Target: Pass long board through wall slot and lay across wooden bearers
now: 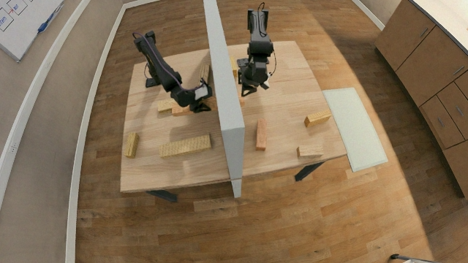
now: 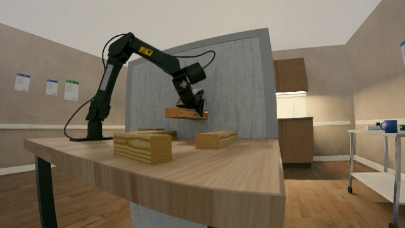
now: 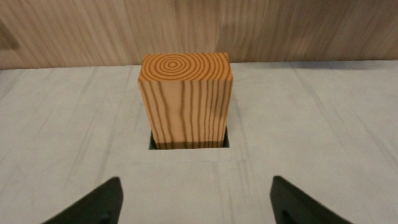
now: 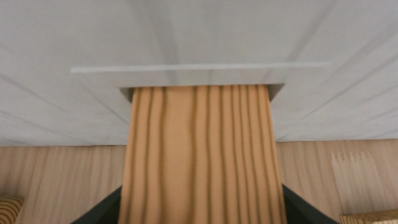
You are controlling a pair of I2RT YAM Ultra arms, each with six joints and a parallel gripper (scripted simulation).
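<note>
My right hand is 1 cm to the left of the long board. The rest, counted from my right hand: small block: 45 cm to the right, 9 cm ahead, 8 cm below.
</note>
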